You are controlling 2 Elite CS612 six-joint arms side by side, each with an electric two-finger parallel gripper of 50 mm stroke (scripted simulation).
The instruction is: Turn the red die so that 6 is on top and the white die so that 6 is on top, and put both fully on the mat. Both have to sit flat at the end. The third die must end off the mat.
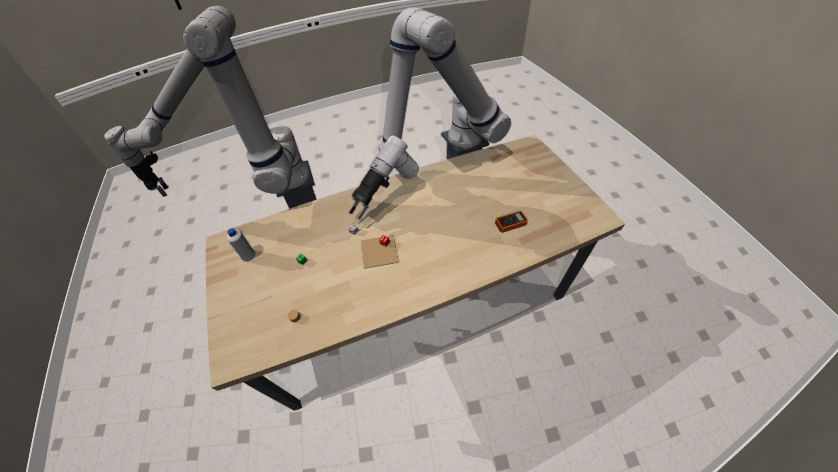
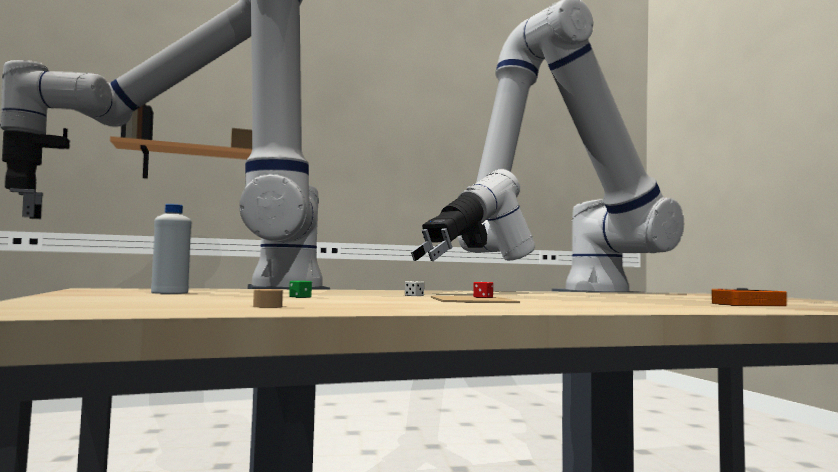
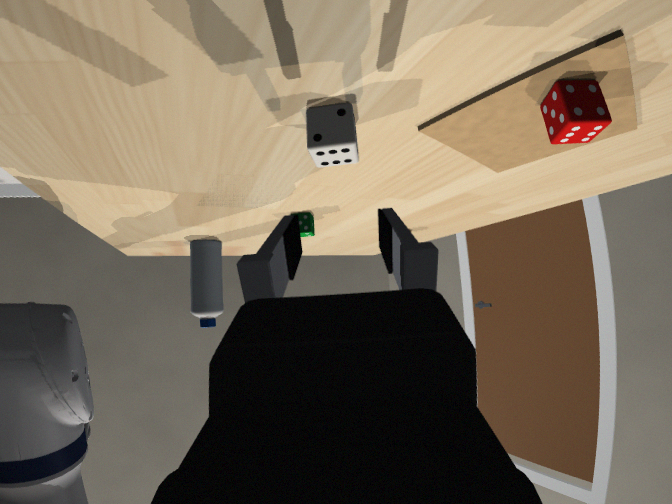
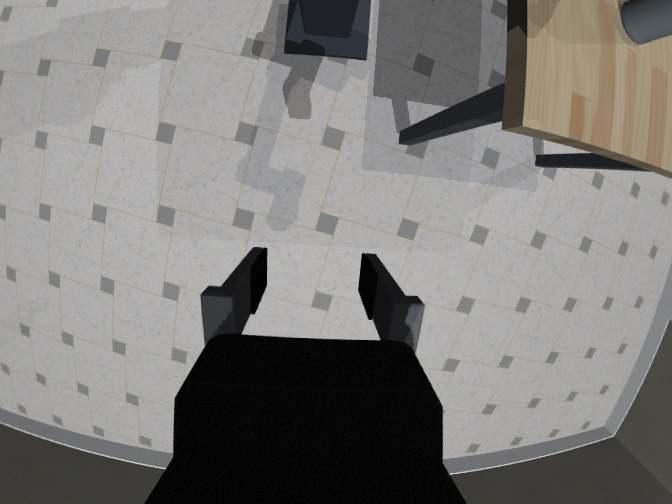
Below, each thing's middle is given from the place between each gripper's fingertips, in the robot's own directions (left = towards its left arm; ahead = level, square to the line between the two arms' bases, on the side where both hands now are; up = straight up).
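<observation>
Brown mat (image 1: 374, 254): 9 cm below my left hand (image 2: 421, 256), 16 cm ahead, 5 cm to the left. Orange multimeter (image 2: 741, 296), from left hand: 63 cm to the left, 20 cm ahead, 8 cm below. Grey bottle (image 2: 172, 235), from left hand: 1 cm below, 51 cm to the right.
Grey bottle from my right hand (image 2: 31, 217): 37 cm to the left, 39 cm ahead, 9 cm below. Brown mat, from right hand: 55 cm ahead, 93 cm to the left, 17 cm below.
</observation>
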